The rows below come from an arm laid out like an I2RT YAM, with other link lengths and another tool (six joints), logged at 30 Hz.
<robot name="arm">
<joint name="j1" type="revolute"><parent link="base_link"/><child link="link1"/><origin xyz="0 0 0.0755"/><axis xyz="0 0 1"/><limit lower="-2.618" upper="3.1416"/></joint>
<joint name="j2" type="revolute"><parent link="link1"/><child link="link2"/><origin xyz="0.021 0.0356 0.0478"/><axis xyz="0 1 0"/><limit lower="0" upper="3.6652"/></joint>
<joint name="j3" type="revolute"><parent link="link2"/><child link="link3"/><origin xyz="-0.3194 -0.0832 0"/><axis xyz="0 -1 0"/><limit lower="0" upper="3.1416"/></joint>
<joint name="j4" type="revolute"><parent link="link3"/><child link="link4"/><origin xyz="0.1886 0.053 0.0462"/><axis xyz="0 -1 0"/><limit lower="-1.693" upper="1.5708"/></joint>
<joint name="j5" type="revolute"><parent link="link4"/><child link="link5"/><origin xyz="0.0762 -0.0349 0.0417"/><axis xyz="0 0 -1"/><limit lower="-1.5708" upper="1.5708"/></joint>
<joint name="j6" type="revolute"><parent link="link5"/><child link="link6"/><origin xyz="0.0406 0 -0.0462"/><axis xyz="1 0 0"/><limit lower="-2.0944" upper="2.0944"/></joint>
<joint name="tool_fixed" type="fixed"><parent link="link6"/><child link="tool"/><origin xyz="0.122 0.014 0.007" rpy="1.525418 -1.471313 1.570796"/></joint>
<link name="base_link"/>
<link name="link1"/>
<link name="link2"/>
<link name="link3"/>
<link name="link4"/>
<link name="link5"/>
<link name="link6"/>
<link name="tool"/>
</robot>
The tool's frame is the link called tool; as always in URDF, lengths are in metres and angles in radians.
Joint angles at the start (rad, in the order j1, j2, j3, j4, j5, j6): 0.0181 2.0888 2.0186 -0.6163 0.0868 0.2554
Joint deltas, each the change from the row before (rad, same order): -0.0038 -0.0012 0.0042 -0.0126 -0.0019 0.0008; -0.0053 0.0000 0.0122 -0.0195 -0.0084 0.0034; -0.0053 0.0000 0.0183 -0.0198 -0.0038 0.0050; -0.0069 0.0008 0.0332 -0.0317 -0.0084 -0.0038; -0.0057 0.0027 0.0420 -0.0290 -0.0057 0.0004; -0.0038 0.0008 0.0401 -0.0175 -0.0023 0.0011; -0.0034 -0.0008 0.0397 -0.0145 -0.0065 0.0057; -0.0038 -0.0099 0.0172 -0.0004 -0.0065 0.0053; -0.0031 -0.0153 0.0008 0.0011 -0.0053 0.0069; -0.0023 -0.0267 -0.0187 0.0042 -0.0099 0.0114
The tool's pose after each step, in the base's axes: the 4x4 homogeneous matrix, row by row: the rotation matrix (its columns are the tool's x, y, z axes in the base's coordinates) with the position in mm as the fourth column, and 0 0 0 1 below. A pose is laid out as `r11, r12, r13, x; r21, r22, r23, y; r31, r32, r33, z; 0, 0, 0, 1`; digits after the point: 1 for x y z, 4 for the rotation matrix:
0.6235, -0.1848, 0.7597, 558.1; -0.1466, -0.9821, -0.1185, -23.6; 0.7679, -0.0375, -0.6394, 286.4; 0, 0, 0, 1
0.6288, -0.1861, 0.7550, 556.4; -0.1533, -0.9816, -0.1142, -25.2; 0.7623, -0.0439, -0.6458, 287.4; 0, 0, 0, 1
0.6288, -0.1916, 0.7536, 555.4; -0.1616, -0.9802, -0.1144, -27.6; 0.7606, -0.0498, -0.6473, 290.6; 0, 0, 0, 1
0.6288, -0.1897, 0.7541, 554.1; -0.1623, -0.9804, -0.1113, -30.0; 0.7604, -0.0524, -0.6473, 296.8; 0, 0, 0, 1
0.6207, -0.1907, 0.7606, 554.3; -0.1663, -0.9799, -0.1100, -32.3; 0.7663, -0.0582, -0.6399, 305.6; 0, 0, 0, 1
0.6033, -0.1920, 0.7741, 555.3; -0.1695, -0.9793, -0.1107, -34.0; 0.7793, -0.0644, -0.6233, 317.0; 0, 0, 0, 1
0.5822, -0.1918, 0.7901, 556.1; -0.1769, -0.9784, -0.1071, -34.9; 0.7936, -0.0774, -0.6035, 329.6; 0, 0, 0, 1
0.5602, -0.1911, 0.8060, 555.0; -0.1840, -0.9774, -0.1039, -36.0; 0.8077, -0.0900, -0.5827, 341.4; 0, 0, 0, 1
0.5454, -0.1921, 0.8159, 551.7; -0.1922, -0.9761, -0.1013, -36.9; 0.8159, -0.1015, -0.5693, 350.1; 0, 0, 0, 1
0.5347, -0.1911, 0.8231, 545.1; -0.2045, -0.9744, -0.0934, -36.5; 0.8199, -0.1183, -0.5601, 358.1; 0, 0, 0, 1

